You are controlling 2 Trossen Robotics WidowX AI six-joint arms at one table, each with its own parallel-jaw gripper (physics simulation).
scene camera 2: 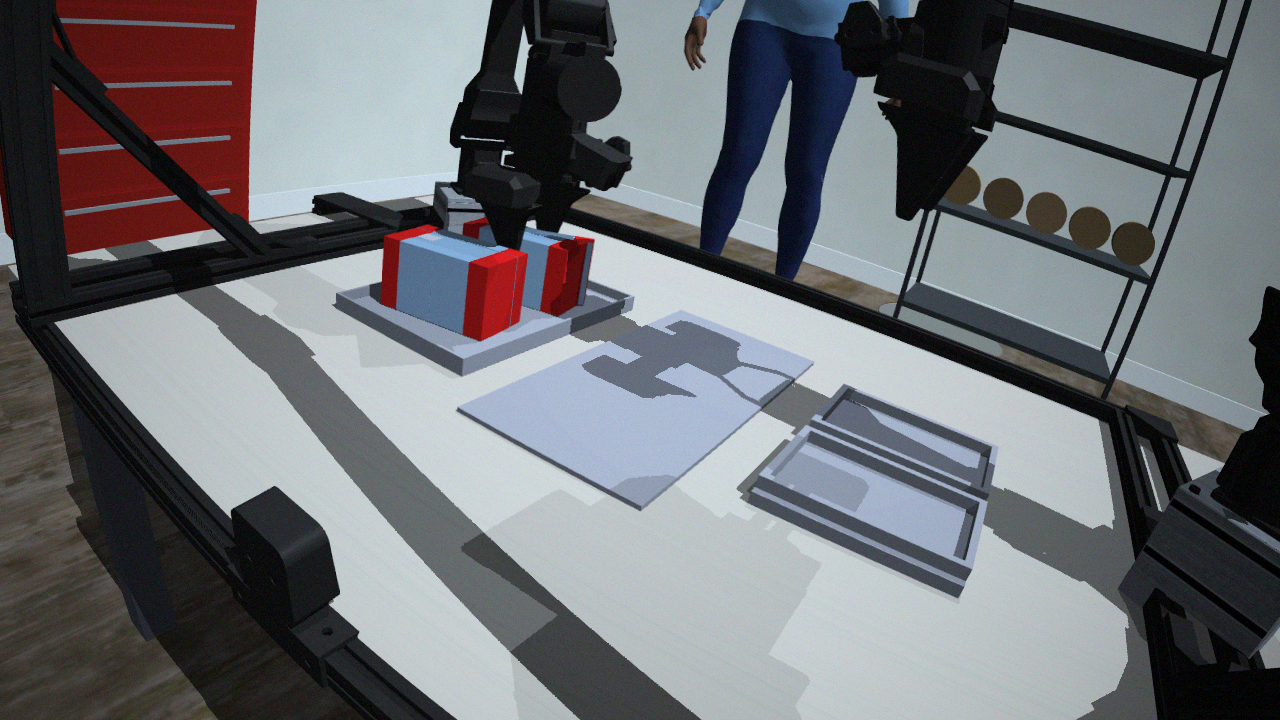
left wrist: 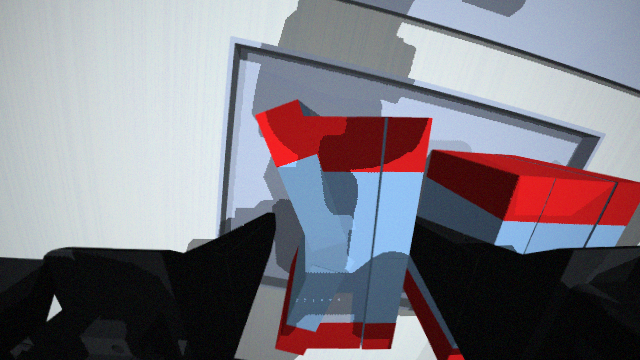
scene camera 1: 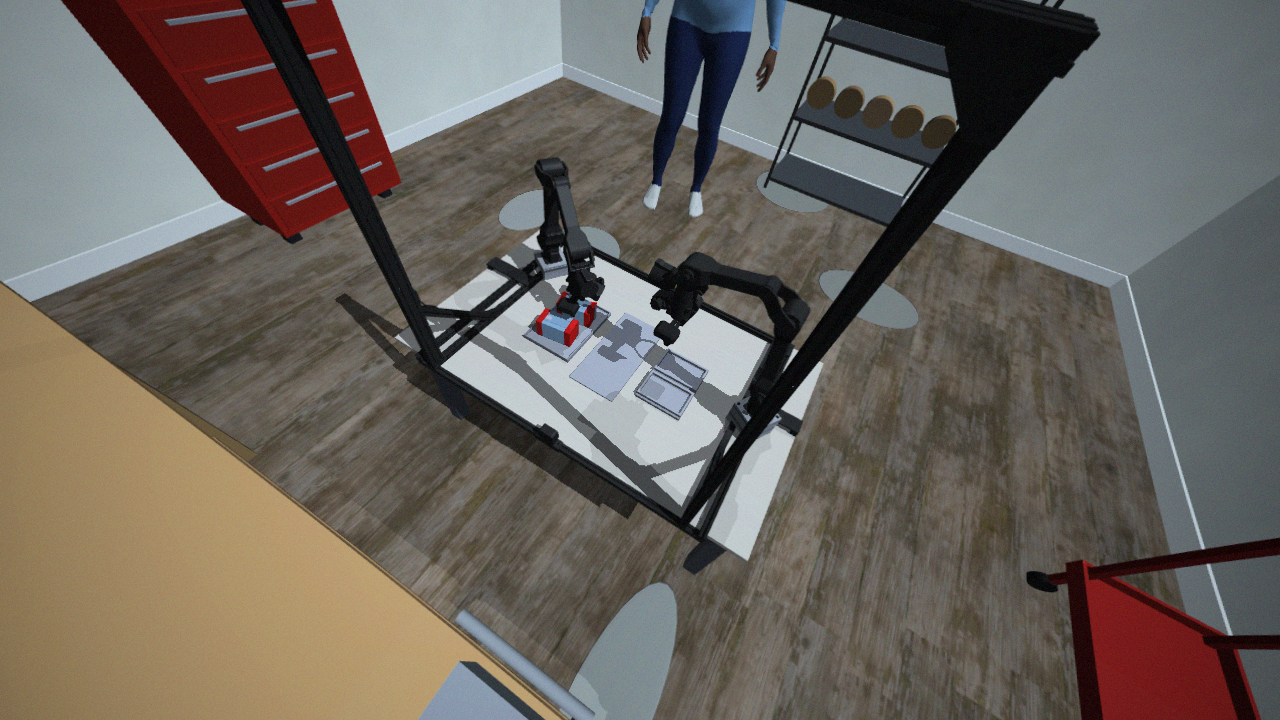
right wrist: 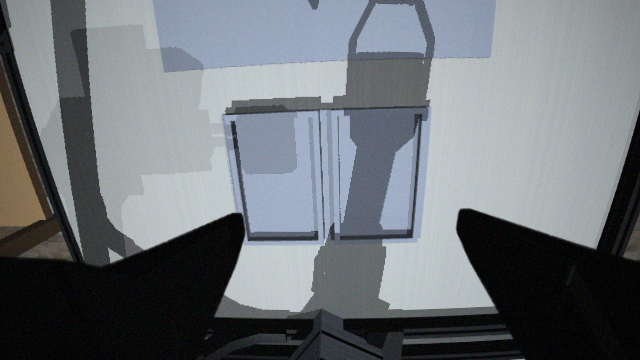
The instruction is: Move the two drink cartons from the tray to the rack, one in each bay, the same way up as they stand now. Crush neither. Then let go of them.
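Places are measured from the left arm's base along level axes (x down, y left, z ahead), in centimetres.
Where they show: left gripper, between the fingertips: (left wrist: 338,220) (scene camera 1: 577,309); right gripper, between the fingertips: (scene camera 2: 915,214) (right wrist: 349,221); left arm's base, origin of its link: (scene camera 1: 551,257); right arm's base, origin of its link: (scene camera 2: 1262,513).
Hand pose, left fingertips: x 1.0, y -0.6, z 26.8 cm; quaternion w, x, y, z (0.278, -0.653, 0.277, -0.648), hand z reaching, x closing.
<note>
Each offset is from my left fingertips to the top centre of the thing. "pt": to the spot under its first point.
Two blue cartons with red ends sit on the grey tray @[dx +3.0, dy -4.0, dz +2.3 cm] (scene camera 1: 550,349) (scene camera 2: 463,362). The front carton @[dx -2.8, dy -8.9, dz +4.8 cm] (scene camera 1: 557,327) (scene camera 2: 429,277) (left wrist: 565,200) looks whole. The back carton @[pt dx -0.4, dy +0.1, dz +4.4 cm] (scene camera 2: 542,268) (left wrist: 390,210) is pinched inward along its left side in the left wrist view. My left gripper (scene camera 2: 529,236) (left wrist: 338,220) is open, its fingers either side of the back carton, with a gap at the dented side. The rack @[dx +2.6, dy +17.9, dz +37.0 cm] (scene camera 1: 657,405) (scene camera 2: 859,542) (right wrist: 280,242) has two empty bays. My right gripper (scene camera 1: 666,333) (right wrist: 349,221) is open and empty, above the table near the rack.
A flat grey plate (scene camera 1: 599,376) (scene camera 2: 581,447) (right wrist: 250,40) lies between tray and rack. Black frame rails (scene camera 2: 716,275) edge the table. A black block (scene camera 2: 284,555) stands on the front rail. A person (scene camera 1: 702,71) stands behind the table.
</note>
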